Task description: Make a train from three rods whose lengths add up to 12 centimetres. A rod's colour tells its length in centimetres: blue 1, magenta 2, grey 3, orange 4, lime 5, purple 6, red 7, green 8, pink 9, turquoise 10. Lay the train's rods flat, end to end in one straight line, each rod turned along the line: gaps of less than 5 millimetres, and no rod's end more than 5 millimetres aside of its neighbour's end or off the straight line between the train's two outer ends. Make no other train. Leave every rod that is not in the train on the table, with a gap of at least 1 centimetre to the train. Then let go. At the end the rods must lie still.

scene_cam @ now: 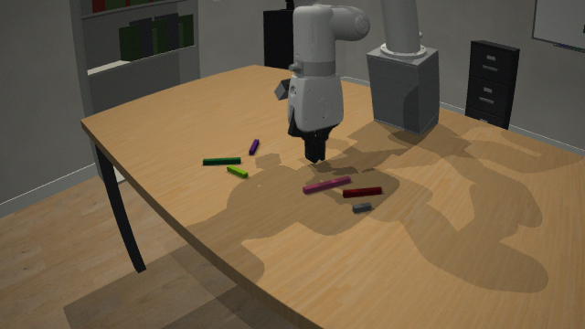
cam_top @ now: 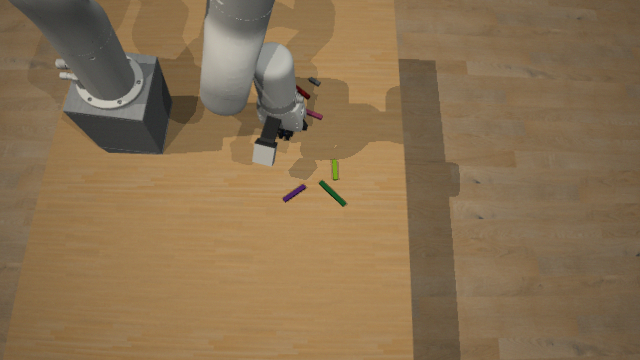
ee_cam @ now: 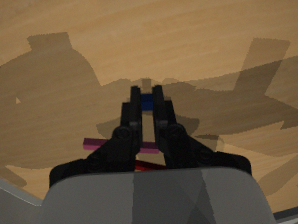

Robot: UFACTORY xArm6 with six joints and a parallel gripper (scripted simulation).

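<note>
Now: hand 20 mm above the blue rod. From my hand the other things lie so: purple rod 150 mm to the right, 30 mm below, 30 mm ahead; pink rod 70 mm to the left, 50 mm ahead, 30 mm below; red rod 130 mm to the left, 30 mm below, 30 mm ahead.
</note>
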